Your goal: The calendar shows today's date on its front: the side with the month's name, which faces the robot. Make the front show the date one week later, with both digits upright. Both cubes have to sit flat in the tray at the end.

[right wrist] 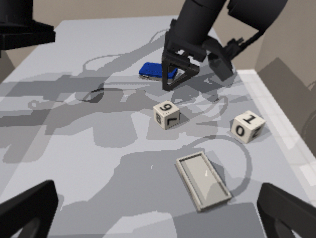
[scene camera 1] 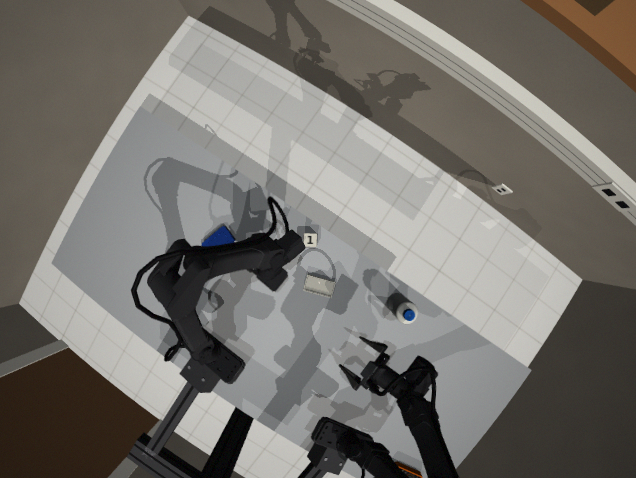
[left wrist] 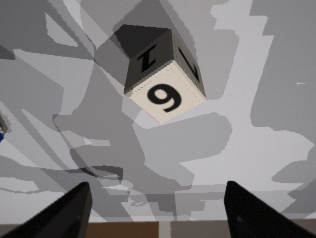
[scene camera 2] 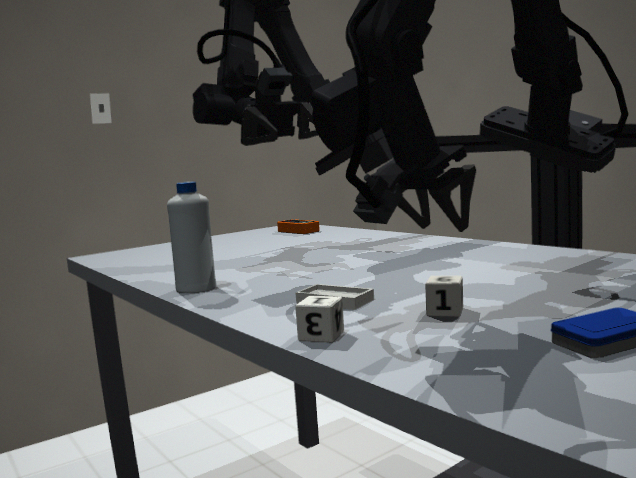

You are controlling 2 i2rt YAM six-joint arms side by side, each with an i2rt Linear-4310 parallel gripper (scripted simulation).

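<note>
The right gripper is in the pictures, and the right wrist view shows it too. The left gripper is there as well, and you can see it in the left wrist view and also in the right wrist view. Then there's a calendar tray in the scene.
</note>
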